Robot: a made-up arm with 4 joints.
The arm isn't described. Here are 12 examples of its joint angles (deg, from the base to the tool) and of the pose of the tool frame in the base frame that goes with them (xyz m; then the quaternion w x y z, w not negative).
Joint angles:
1: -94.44 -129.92 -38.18 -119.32
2: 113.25 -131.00 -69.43 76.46
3: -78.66 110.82 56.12 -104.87
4: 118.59 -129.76 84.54 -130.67
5: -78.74 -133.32 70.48 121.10
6: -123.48 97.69 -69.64 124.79
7: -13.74 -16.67 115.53 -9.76
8: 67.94 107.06 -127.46 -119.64
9: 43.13 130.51 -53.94 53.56
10: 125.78 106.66 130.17 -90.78
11: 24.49 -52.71 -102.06 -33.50
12: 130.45 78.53 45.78 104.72
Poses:
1: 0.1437 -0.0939 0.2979 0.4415 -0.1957 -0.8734 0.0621
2: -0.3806 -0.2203 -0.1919 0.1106 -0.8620 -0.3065 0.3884
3: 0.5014 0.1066 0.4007 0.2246 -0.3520 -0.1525 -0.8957
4: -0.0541 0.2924 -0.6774 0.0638 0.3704 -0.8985 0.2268
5: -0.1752 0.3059 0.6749 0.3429 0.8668 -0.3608 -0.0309
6: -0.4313 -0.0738 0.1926 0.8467 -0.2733 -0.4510 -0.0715
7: 0.8201 -0.3684 0.3174 0.5517 -0.1304 0.1283 0.8137
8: 0.5670 -0.1440 -0.5866 0.0906 0.1610 0.1795 0.9663
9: 0.3177 -0.1629 -0.0405 0.4823 0.5216 0.6780 -0.1888
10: -0.8006 0.0484 -0.5287 0.0824 0.9893 -0.1139 0.0387
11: 0.4316 0.2129 -0.5150 0.7187 -0.2229 -0.3877 -0.5325
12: -0.5881 -0.1055 0.0022 0.7290 -0.0975 0.6518 0.1849
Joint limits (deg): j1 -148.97..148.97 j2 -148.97..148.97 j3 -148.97..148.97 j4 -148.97..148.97
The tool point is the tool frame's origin. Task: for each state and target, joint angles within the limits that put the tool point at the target. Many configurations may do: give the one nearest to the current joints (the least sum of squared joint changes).
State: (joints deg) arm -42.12 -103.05 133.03 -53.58
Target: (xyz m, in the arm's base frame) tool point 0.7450 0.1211 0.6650
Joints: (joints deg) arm -27.23 -118.62 134.01 -54.77
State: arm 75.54 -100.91 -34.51 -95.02
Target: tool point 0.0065 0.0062 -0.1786
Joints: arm 68.30 -90.19 -22.10 -99.05
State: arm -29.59 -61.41 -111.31 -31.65
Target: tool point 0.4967 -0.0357 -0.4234
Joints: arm 7.10 -92.59 -91.98 -29.48
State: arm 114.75 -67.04 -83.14 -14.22
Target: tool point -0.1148 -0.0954 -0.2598
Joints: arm 74.24 -113.04 -43.04 -9.60
